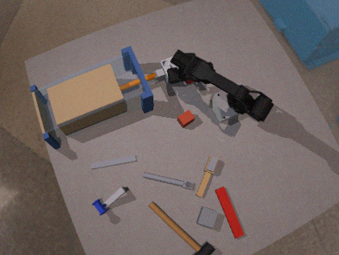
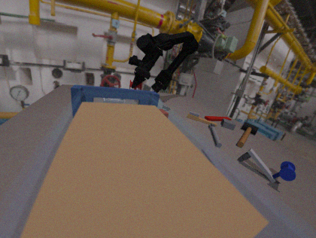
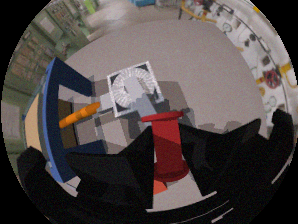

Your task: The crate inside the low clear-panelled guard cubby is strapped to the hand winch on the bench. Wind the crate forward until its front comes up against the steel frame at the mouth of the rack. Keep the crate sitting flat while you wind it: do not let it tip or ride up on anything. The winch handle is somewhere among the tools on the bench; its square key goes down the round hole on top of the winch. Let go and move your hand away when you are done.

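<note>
My gripper tip is now 3 cm above the red-knobbed crank, 2 cm to the left of it and 1 cm short of it. From my gripper tip the other things lie so: blue steel frame: 18 cm ahead, 9 cm to the right, 3 cm below; then red knob: 2 cm to the left; then grey winch: 10 cm below, 9 cm to the right.
</note>
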